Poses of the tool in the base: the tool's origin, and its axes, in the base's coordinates. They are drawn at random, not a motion.
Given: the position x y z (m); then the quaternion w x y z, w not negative.
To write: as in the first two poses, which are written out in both.
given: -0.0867, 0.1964, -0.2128, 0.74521, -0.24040, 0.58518, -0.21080
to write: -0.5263, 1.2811, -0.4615, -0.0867, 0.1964, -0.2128
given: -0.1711, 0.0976, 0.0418, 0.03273, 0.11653, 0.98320, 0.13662
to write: 0.3587, 3.0261, 0.4205, -0.1711, 0.0976, 0.0418
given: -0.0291, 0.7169, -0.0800, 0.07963, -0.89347, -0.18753, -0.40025
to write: -2.6730, -0.5610, -1.1974, -0.0291, 0.7169, -0.0800
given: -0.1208, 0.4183, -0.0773, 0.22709, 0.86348, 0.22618, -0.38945
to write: 2.3792, 0.6232, -1.0731, -0.1208, 0.4183, -0.0773
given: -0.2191, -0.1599, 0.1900, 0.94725, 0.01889, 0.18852, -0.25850
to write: 0.0385, 0.3838, -0.5263, -0.2191, -0.1599, 0.1900
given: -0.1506, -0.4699, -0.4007, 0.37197, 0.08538, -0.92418, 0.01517
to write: 0.2189, -2.3689, 0.0389, -0.1506, -0.4699, -0.4007
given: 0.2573, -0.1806, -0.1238, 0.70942, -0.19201, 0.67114, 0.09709
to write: -0.4262, 1.4896, 0.2155, 0.2573, -0.1806, -0.1238
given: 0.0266, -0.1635, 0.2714, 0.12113, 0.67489, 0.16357, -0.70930
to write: 1.9708, 0.4777, -2.0713, 0.0266, -0.1635, 0.2714
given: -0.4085, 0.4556, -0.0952, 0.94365, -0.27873, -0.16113, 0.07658
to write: -0.5682, -0.3285, 0.1561, -0.4085, 0.4556, -0.0952
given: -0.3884, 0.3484, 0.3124, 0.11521, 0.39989, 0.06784, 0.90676
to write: 1.1717, 0.1988, 2.6570, -0.3884, 0.3484, 0.3124
